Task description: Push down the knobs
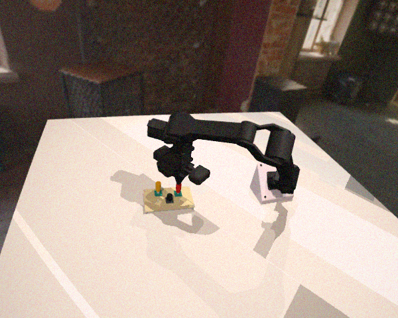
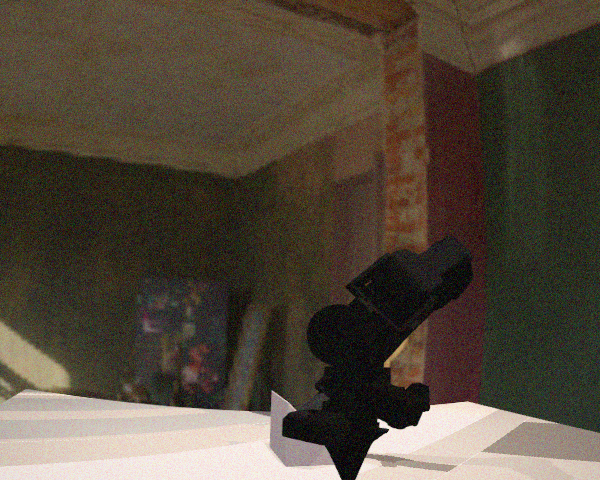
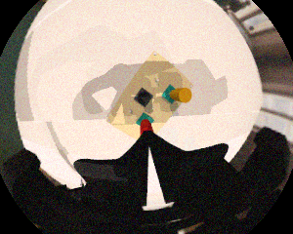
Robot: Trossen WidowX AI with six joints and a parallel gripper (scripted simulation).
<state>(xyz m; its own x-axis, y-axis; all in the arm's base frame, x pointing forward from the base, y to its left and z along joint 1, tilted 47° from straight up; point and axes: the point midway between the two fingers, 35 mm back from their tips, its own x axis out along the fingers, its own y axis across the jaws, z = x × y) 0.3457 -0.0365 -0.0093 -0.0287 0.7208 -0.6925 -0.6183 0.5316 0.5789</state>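
My gripper tip is 20 mm above the red knob. Round my gripper tip: orange knob (70 mm ahead, 10 mm to the right, 10 mm below).
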